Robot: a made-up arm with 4 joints.
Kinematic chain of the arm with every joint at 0, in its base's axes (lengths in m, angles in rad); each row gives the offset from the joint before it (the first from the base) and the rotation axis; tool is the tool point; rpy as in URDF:
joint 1: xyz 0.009 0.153 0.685 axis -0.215 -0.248 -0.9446
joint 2: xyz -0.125 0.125 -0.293 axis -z
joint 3: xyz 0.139 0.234 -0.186 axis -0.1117 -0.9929 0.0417
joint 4: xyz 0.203 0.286 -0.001 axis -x
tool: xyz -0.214 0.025 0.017 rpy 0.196 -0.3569 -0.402
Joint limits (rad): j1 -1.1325..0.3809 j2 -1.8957..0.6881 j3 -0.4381..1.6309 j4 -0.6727..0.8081
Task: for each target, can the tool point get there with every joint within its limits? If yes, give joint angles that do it. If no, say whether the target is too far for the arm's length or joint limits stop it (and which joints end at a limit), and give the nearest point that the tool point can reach.
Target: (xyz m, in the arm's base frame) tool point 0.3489 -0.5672 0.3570
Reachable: no: joint limits stop it (at a limit: joint 1, joint 2, joint 4) | nearest point -0.5056 -0.3766 0.3380 | short by 0.876 m
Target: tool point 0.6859 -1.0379 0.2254
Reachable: no: too far | nearest point -0.5079 -0.3811 0.3321 | short by 1.367 m
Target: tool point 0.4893 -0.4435 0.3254
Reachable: no: joint limits stop it (at a limit: joint 1, joint 2, joint 3, joint 4) | nearest point 0.5329 0.3852 0.1607 | short by 0.846 m
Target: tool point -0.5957 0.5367 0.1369
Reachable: yes | joints 0.0732 -1.4118 1.3336 0.1981
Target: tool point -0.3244 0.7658 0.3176
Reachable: yes | joints -0.7329 0.3562 0.0898 0.4982
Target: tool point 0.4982 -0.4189 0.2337
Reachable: no: joint limits stop it (at a limit: joint 1, joint 2, joint 3, joint 4) | nearest point 0.5329 0.3852 0.1607 | short by 0.808 m
